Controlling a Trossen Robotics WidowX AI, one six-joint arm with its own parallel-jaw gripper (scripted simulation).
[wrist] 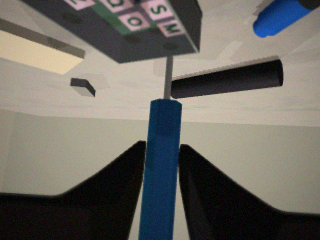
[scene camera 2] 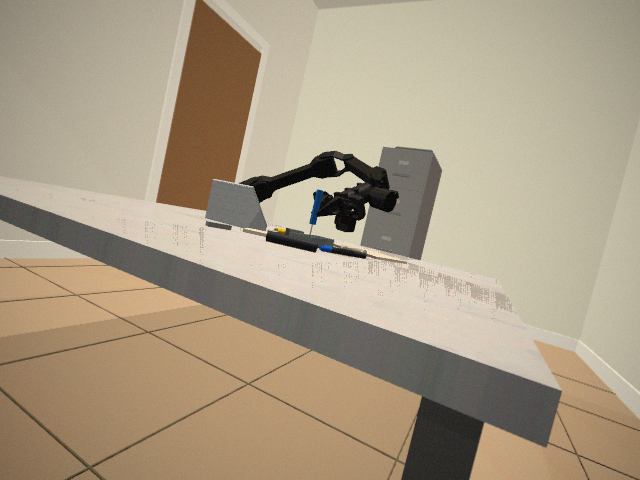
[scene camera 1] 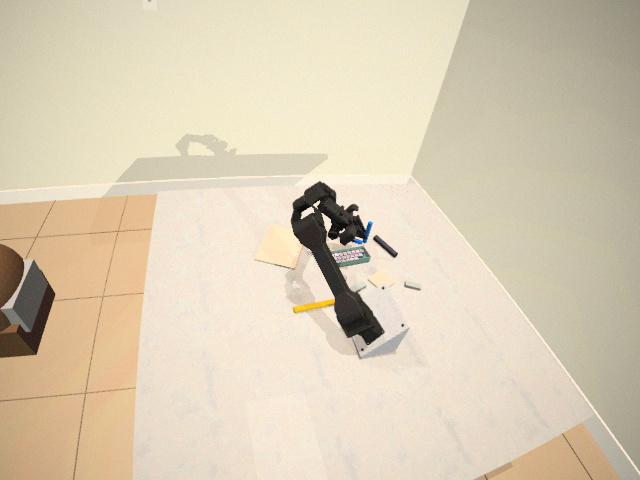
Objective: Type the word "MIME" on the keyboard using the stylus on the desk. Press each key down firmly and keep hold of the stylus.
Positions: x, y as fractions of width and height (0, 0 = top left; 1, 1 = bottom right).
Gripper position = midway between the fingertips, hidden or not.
my gripper: wrist 0.51, 0.62; scene camera 2 0.49, 0.45; scene camera 1 0.57, 0.49
